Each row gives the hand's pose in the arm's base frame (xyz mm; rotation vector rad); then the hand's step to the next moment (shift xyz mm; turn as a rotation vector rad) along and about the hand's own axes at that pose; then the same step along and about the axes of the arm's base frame.
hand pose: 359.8 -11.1 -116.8 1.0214 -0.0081 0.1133
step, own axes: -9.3 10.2 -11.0 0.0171 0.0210 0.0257
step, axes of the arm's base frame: -10.8 13.8 2.4 0.0161 -0.0095 0.0323
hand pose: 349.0 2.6 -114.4 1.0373 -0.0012 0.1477
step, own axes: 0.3 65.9 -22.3 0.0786 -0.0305 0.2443
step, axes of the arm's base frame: -9.3 52.1 45.2 0.0984 -0.2152 0.1039
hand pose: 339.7 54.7 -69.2 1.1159 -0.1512 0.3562
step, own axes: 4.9 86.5 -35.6 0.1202 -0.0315 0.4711
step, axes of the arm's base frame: -28.1 66.7 59.4 0.1508 -0.4108 0.2142
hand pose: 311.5 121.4 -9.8 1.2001 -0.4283 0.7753
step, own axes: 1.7 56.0 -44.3 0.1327 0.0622 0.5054
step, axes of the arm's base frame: -44.2 50.8 23.8 0.0941 -0.4247 0.2962
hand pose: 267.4 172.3 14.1 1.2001 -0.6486 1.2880
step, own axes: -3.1 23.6 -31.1 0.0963 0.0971 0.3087
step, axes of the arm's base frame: -30.5 24.0 -5.4 0.0053 -0.2624 0.2125
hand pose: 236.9 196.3 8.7 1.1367 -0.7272 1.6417
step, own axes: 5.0 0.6 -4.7 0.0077 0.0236 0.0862
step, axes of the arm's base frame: -2.6 5.7 2.8 0.0065 -0.0793 0.0415
